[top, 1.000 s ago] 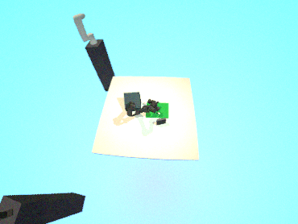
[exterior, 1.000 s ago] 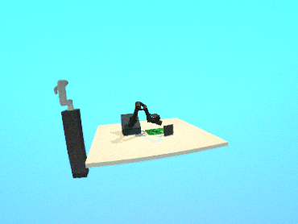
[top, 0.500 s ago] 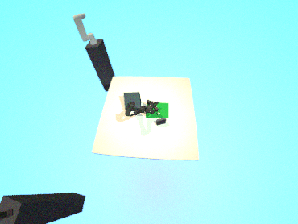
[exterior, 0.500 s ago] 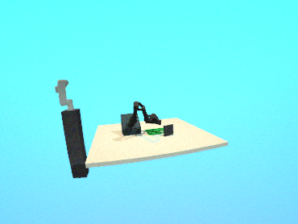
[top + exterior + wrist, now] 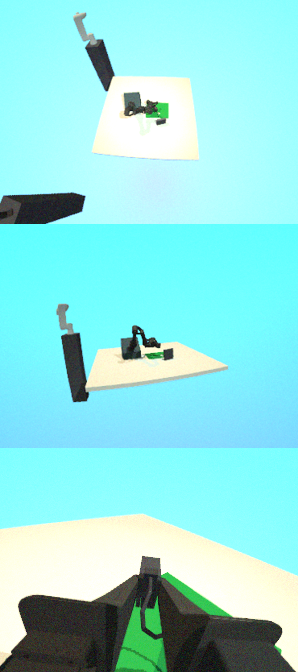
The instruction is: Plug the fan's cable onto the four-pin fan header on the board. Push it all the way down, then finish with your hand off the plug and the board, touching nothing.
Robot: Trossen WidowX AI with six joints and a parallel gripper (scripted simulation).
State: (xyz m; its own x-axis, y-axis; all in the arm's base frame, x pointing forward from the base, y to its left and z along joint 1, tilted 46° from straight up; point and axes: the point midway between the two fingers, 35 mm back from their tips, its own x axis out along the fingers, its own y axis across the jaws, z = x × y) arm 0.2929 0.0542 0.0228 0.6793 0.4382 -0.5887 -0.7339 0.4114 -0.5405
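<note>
Now: the green board 140 mm below my gripper tip, 30 mm to the right of it and 10 mm ahead of it. Round my gripper tip: fan cable plug 10 mm below; four-pin fan header 130 mm below, 90 mm to the right, 40 mm ahead; dark fan 220 mm to the right, 70 mm below, 70 mm ahead.
</note>
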